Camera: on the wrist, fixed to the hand. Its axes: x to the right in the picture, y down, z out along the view.
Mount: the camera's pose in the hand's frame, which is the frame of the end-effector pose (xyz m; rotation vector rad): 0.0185 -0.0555 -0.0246 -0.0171 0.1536 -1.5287
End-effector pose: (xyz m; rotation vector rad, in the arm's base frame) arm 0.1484 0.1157 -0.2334 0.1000 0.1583 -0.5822
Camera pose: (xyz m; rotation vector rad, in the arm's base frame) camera 0.1299 0.0630 -0.2636 -0.0145 0.3863 -2.0990
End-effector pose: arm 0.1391 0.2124 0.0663 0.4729 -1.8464 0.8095
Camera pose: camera 0.1834 0.1921 0.1069 1.4609 -0.8683 -0.2341
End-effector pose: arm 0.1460 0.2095 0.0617 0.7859 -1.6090 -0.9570
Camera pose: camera 0.1669 0.1631 0.0238 2.0828 -0.6230 -1.8225
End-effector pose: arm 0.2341 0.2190 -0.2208 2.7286 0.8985 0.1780
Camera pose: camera 0.2127 0.2782 -0.2124 1.3323 2.5704 0.0613
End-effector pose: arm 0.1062 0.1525 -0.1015 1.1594 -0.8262 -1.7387
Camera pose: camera 0.1093 0.1567 -0.1648 -1.7544 -0.3419 2.2214
